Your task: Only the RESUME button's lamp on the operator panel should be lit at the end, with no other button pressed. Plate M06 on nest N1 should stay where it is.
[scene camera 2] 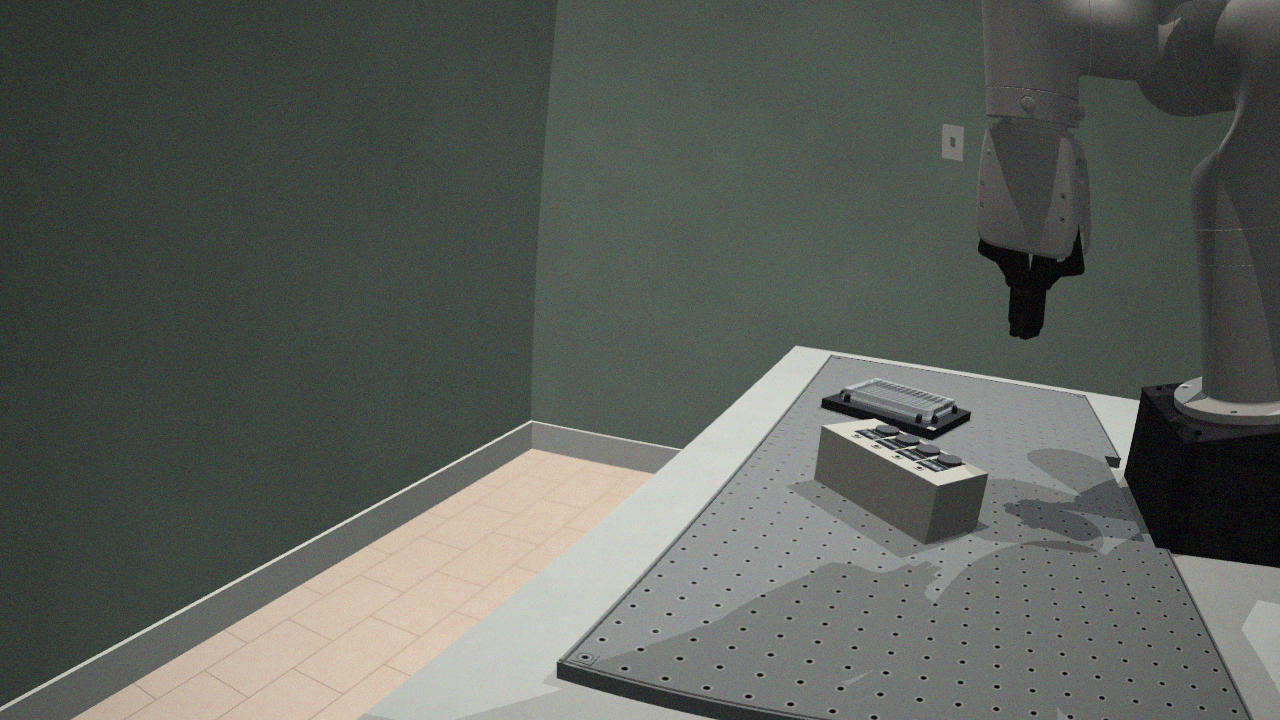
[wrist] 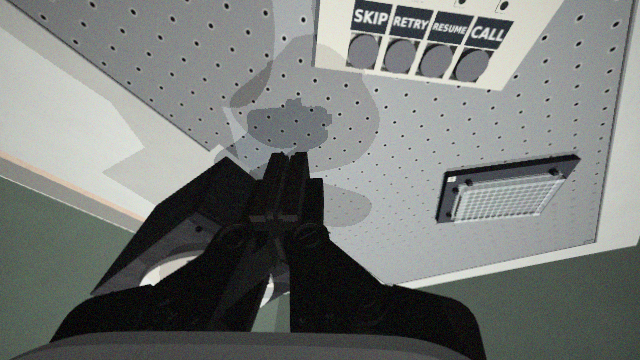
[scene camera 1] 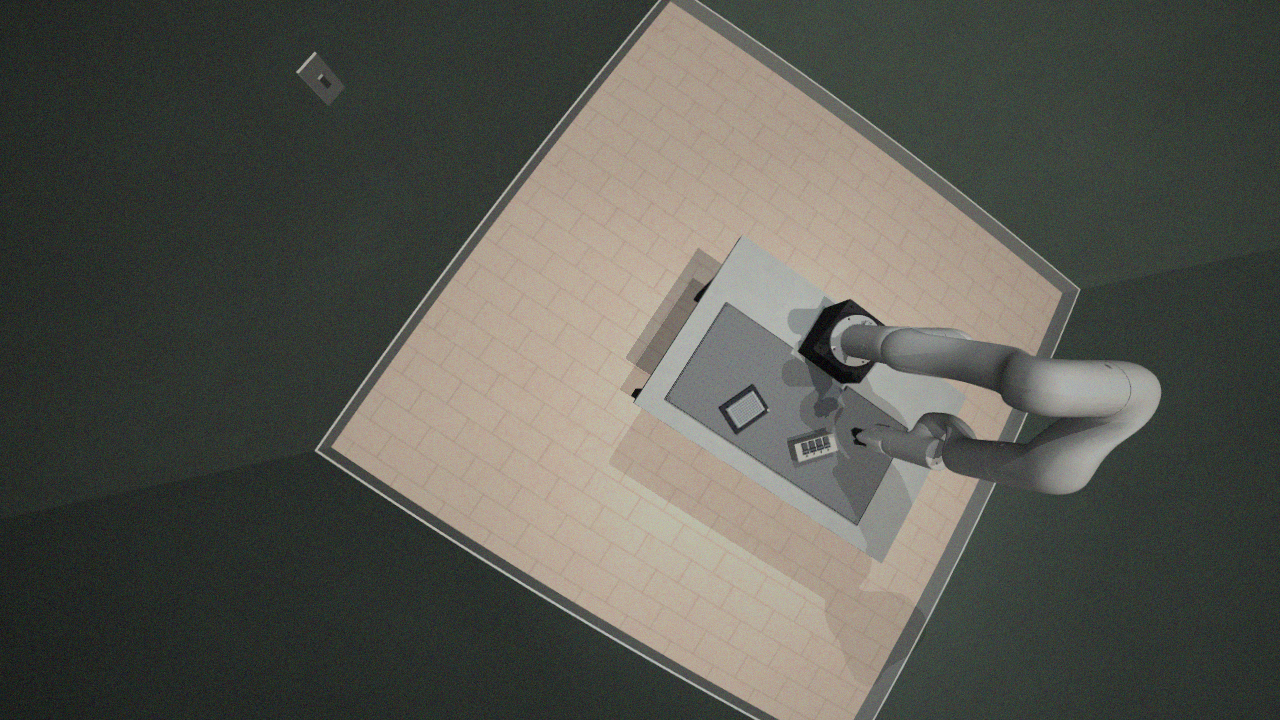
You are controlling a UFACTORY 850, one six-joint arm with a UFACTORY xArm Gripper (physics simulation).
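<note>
The cream operator panel (scene camera 1: 794,456) (scene camera 2: 881,476) (wrist: 522,35) stands on the grey perforated board. Its buttons are labelled SKIP, RETRY, RESUME and CALL. The RESUME button (wrist: 436,61) is grey and round. The RESUME lamp (wrist: 461,1) at the top edge of the wrist view looks dark. No lamp glow shows in scene camera 2. The clear plate (scene camera 1: 744,408) (scene camera 2: 899,400) (wrist: 510,197) sits on its dark nest (scene camera 1: 726,418) (scene camera 2: 838,407) (wrist: 500,169); markings are unreadable. My gripper (scene camera 1: 857,436) (scene camera 2: 1025,334) (wrist: 294,176) is shut and empty, pointing down, high above and beside the panel.
The perforated board (scene camera 1: 716,349) (scene camera 2: 760,617) (wrist: 190,65) lies on the white table (scene camera 1: 881,548) (scene camera 2: 483,658) (wrist: 60,95). The black robot base (scene camera 1: 819,344) (scene camera 2: 1194,492) stands at the board's edge. The nest lies beyond the panel in scene camera 2.
</note>
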